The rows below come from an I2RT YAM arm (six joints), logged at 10 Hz.
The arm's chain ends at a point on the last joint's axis. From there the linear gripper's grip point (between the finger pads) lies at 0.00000 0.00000 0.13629 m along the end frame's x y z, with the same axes.
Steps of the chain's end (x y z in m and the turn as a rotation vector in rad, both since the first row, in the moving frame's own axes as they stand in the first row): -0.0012 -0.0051 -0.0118 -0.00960 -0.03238 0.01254; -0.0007 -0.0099 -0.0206 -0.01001 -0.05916 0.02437; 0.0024 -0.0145 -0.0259 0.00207 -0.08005 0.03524; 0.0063 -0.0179 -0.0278 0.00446 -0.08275 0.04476; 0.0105 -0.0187 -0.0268 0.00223 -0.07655 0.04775; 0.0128 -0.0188 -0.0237 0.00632 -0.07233 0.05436; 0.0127 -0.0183 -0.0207 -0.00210 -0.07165 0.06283; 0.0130 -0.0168 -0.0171 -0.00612 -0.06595 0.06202; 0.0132 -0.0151 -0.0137 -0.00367 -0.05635 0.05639; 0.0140 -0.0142 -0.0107 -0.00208 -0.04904 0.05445
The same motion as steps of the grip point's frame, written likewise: -0.0056 -0.0038 -0.0119 -0.00960 -0.03238 0.01254; -0.0088 -0.0086 -0.0208 -0.01001 -0.05916 0.02437; -0.0085 -0.0150 -0.0263 0.00207 -0.08005 0.03524; -0.0049 -0.0188 -0.0283 0.00446 -0.08275 0.04476; 0.0001 -0.0193 -0.0272 0.00223 -0.07655 0.04775; 0.0030 -0.0199 -0.0241 0.00632 -0.07233 0.05436; 0.0029 -0.0183 -0.0210 -0.00210 -0.07165 0.06283; 0.0040 -0.0162 -0.0174 -0.00612 -0.06595 0.06202; 0.0055 -0.0148 -0.0139 -0.00367 -0.05635 0.05639; 0.0073 -0.0141 -0.0109 -0.00208 -0.04904 0.05445
